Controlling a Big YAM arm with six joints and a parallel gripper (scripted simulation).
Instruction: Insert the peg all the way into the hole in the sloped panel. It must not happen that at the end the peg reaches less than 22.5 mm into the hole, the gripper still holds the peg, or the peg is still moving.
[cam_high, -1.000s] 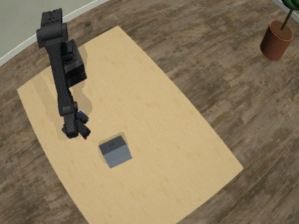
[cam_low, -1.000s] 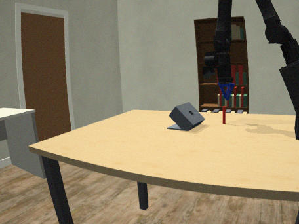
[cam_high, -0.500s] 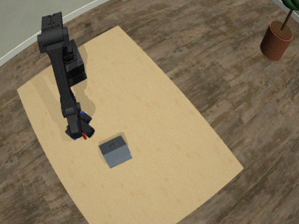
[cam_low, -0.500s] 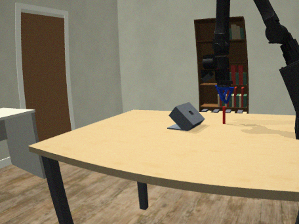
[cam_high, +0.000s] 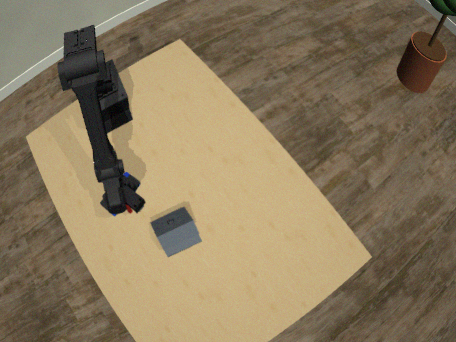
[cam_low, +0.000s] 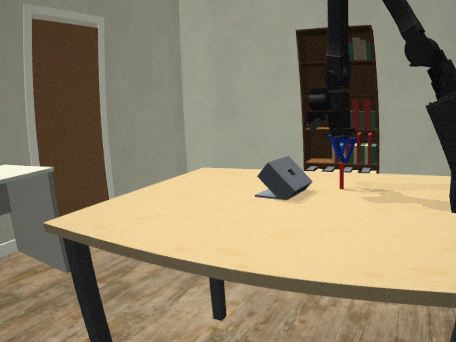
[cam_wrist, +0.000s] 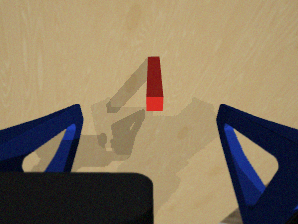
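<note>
The peg is 6 cm below my hand.
</note>
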